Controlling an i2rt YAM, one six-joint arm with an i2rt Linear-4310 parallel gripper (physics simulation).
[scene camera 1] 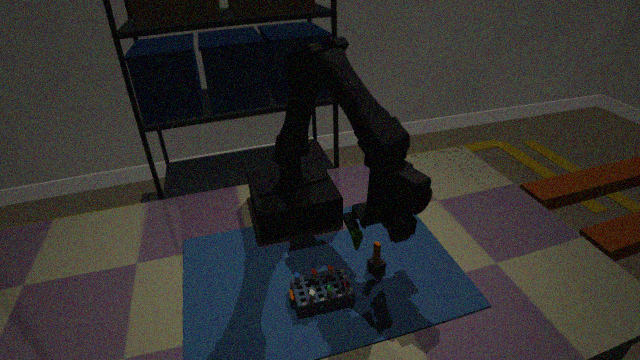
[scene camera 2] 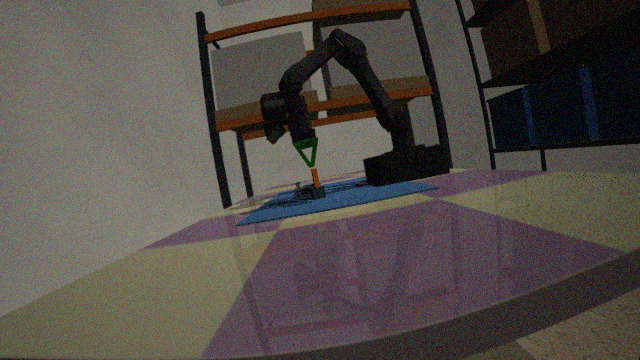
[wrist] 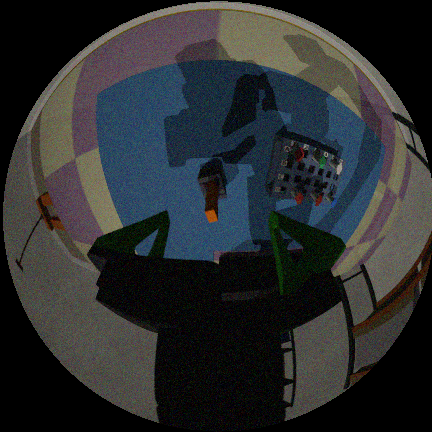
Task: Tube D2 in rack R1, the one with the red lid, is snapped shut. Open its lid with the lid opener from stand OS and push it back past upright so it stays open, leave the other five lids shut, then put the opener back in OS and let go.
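Frame: origin at the arm's base, x down, y ahead, z right, level; millimetres.
Seen in the pictures: gripper, fingertip midpoint: (scene camera 1: 375, 243) (scene camera 2: 311, 166) (wrist: 218, 216); arm's base at its link origin: (scene camera 1: 292, 182) (scene camera 2: 403, 151).
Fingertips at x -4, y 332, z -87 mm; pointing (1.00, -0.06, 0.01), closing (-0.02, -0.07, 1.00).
Observation:
Offsets run from my fingertips to a thing's top centre. Level surfaces: height alone.
The lid opener {dy -3, dx +6, dz -8 mm} (scene camera 1: 377, 250) (scene camera 2: 315, 178) (wrist: 212, 197), with its orange handle up, stands in the dark stand OS {dy -3, dx +59, dz -8 mm} (scene camera 1: 376, 266) (scene camera 2: 317, 193) (wrist: 212, 174). My gripper (scene camera 1: 378, 241) (scene camera 2: 312, 165) (wrist: 218, 216) is open and empty. Its green fingertips are spread to either side of the handle in the wrist view and a little above its top in scene camera 2. Rack R1 {dy +12, dx +43, dz +143 mm} (scene camera 1: 326, 305) (wrist: 272, 165) is on the mat beside the stand. Several coloured lids show on it, red ones {dy +47, dx +43, dz +94 mm} (scene camera 1: 346, 284) (wrist: 299, 154) among them. Which is D2, and whether its lid is open, I cannot tell.
The blue mat {dx +91 mm} (scene camera 1: 215, 270) (scene camera 2: 350, 204) (wrist: 130, 150) lies on a checkered surface. The arm's dark base (scene camera 1: 300, 215) (scene camera 2: 407, 167) stands at the mat's back edge. A shelf with blue bins (scene camera 1: 162, 80) stands behind it. Arm shadows cross the mat.

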